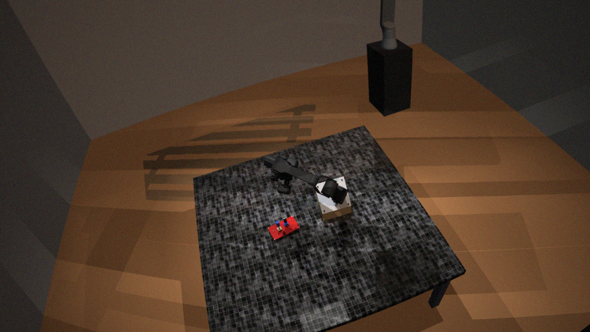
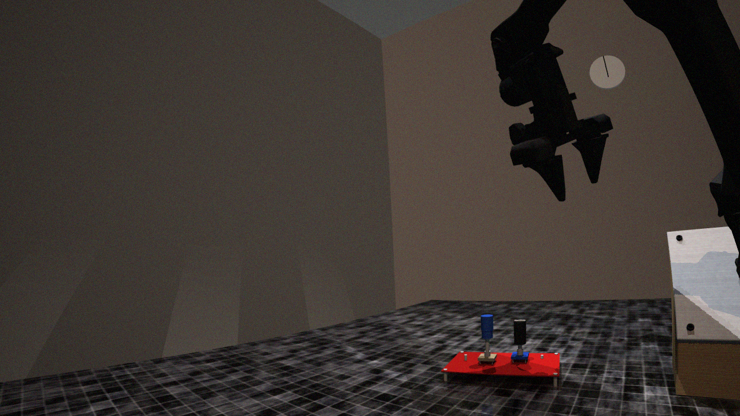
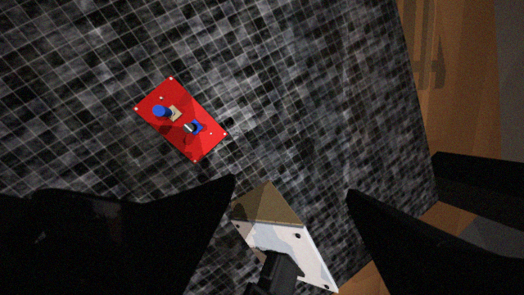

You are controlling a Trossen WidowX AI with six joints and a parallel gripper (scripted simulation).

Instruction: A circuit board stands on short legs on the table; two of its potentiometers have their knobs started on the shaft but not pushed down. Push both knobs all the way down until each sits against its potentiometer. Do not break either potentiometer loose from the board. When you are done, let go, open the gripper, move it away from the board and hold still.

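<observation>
My gripper tip is 14 cm short of the blue knob, 8 cm to the right of it and 19 cm above it.
</observation>
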